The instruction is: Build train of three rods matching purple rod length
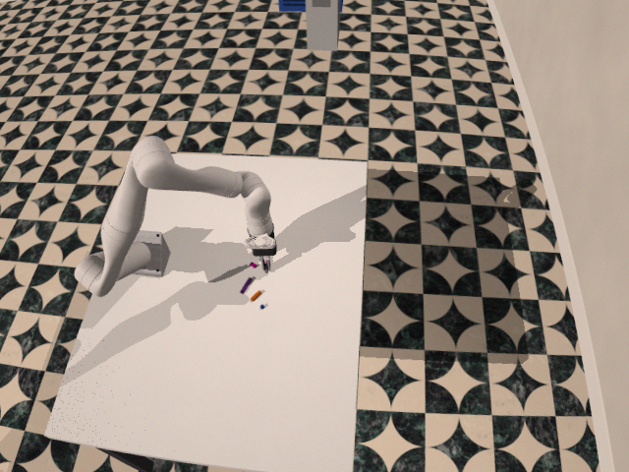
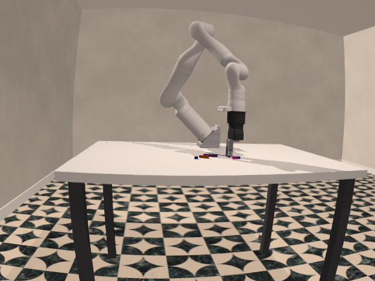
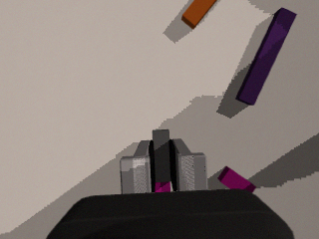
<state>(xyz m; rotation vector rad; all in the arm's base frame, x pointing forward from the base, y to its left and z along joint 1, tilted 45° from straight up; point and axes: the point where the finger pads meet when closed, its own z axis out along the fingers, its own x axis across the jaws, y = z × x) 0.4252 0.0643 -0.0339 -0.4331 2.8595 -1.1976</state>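
The grey rod lies 20 mm below my hand. Also, from my hand: purple rod: 50 mm behind, 70 mm to the right, 30 mm below; then orange rod: 10 mm behind, 100 mm to the right, 30 mm below.
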